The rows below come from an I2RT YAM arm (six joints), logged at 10 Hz.
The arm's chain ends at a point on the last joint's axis. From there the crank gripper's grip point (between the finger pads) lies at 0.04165 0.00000 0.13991 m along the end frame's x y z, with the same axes.
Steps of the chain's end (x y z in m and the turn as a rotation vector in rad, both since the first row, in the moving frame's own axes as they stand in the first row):
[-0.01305 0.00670 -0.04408 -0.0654 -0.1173 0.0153]
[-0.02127 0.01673 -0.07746 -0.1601 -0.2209 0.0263]
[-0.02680 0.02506 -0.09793 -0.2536 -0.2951 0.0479]
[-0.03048 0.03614 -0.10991 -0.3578 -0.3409 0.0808]
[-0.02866 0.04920 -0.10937 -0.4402 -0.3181 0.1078]
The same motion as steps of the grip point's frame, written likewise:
[-0.02977 0.01649 -0.04049 -0.0654 -0.1173 0.0153]
[-0.05311 0.04026 -0.07364 -0.1601 -0.2209 0.0263]
[-0.06971 0.06215 -0.09666 -0.2536 -0.2951 0.0479]
[-0.08069 0.08796 -0.11362 -0.3578 -0.3409 0.0808]
[-0.07645 0.11246 -0.11786 -0.4402 -0.3181 0.1078]

